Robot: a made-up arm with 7 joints.
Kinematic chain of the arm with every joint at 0, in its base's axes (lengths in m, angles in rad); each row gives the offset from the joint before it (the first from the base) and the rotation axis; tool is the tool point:
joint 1: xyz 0 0 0.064 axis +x
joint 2: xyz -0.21 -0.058 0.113 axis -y
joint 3: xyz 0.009 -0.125 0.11 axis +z
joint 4: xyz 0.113 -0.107 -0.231 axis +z
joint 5: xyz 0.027 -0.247 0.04 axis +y
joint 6: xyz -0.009 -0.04 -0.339 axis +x
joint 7: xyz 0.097 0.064 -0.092 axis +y
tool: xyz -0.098 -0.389 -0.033
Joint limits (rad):
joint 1: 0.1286..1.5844
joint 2: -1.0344..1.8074
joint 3: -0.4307..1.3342
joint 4: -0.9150..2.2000
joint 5: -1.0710..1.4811
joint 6: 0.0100..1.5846
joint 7: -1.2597..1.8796
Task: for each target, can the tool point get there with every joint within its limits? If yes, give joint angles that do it. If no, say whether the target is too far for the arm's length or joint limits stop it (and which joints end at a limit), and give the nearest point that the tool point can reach.
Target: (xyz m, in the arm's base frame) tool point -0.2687 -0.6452 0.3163
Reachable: no: joint limits stop it (at a limit: joint 2, joint 4, joint 5, joint 6, joint 7) | nearest point -0.1839 -0.6791 0.3295 | short by 0.092 m
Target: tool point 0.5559 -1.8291 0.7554
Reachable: no: too far | nearest point 0.2051 -1.0788 0.4718 | short by 0.875 m
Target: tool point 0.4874 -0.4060 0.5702
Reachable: yes | joints 0.7185 1.2313 0.5714 1.7192 0.5415 0.3049 1.0640
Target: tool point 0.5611 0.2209 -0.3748
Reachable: yes | joints 1.2808 0.3019 0.9999 0.5778 0.4102 1.0016 1.0249
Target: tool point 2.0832 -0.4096 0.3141
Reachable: no: too far | nearest point 0.8127 -0.2908 0.2247 | short by 1.279 m
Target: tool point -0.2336 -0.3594 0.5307
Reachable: no: joint limits stop it (at a limit: joint 2, joint 4, joint 5, joint 6, joint 7) | nearest point -0.1401 -0.3929 0.5743 | short by 0.108 m
